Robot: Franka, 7 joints.
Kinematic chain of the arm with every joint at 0, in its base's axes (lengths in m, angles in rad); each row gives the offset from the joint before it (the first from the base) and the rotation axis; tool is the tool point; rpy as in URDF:
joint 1: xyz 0 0 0.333 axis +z
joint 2: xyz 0 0 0 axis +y
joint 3: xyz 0 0 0.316 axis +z
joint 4: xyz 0.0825 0 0 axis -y
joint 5: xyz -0.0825 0 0.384 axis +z
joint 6: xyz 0 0 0 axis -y
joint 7: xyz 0.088 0 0 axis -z
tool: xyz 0 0 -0.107 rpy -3.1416 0 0
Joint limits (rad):
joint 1: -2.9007..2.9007
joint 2: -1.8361..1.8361
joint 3: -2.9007..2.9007
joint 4: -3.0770..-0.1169
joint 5: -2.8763..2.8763
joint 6: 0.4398..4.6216
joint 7: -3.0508..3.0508
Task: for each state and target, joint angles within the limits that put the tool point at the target. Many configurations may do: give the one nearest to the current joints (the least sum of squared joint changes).
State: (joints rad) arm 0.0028 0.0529 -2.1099 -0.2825 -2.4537 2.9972 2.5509
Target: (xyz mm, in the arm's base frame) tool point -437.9 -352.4 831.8
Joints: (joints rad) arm -0.0885 -0.2922 -2.2606 -0.9042 -2.5793 3.3938 2.5509
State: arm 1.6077 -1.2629 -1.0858 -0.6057 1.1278 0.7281 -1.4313
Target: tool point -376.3 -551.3 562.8
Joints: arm 0.9385 -1.5027 -0.9093 -0.2465 1.2757 0.7514 -1.4313
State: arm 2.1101 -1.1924 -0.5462 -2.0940 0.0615 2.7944 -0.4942
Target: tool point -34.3 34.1 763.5
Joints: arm 2.1835 -1.6733 0.0217 -2.6485 0.0291 2.6349 -0.4942
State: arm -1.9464 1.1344 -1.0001 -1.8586 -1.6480 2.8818 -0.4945
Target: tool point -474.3 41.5 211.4
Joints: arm -1.8240 1.0112 -1.3984 -2.3704 -1.7450 2.9258 -0.4945
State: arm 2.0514 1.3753 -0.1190 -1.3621 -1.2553 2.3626 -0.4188
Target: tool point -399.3 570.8 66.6
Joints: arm 2.1992 1.0191 0.0012 -1.4556 -1.2486 2.3523 -0.4188
